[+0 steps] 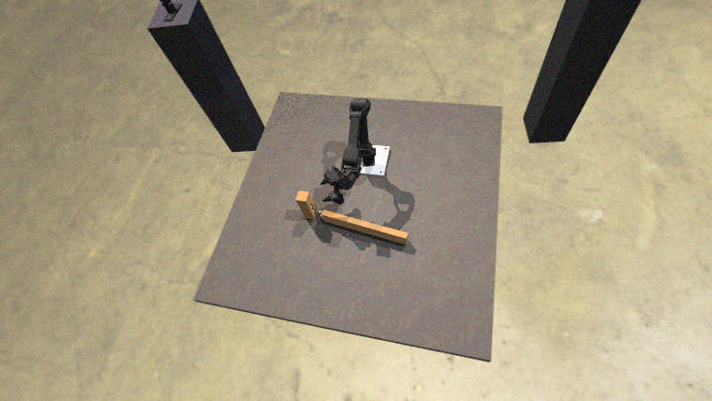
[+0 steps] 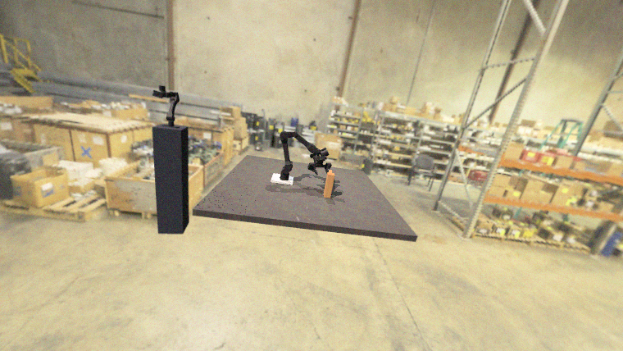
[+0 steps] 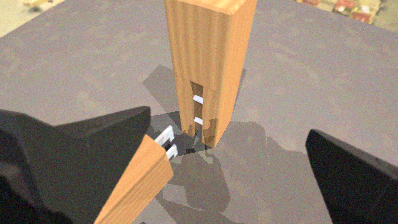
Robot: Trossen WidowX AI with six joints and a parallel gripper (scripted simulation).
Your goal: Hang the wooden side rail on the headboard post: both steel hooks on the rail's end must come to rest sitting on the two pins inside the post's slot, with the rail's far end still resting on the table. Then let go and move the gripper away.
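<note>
The wooden headboard post is 40 mm ahead of my gripper tip, 80 mm to the right of it and 50 mm below it.
</note>
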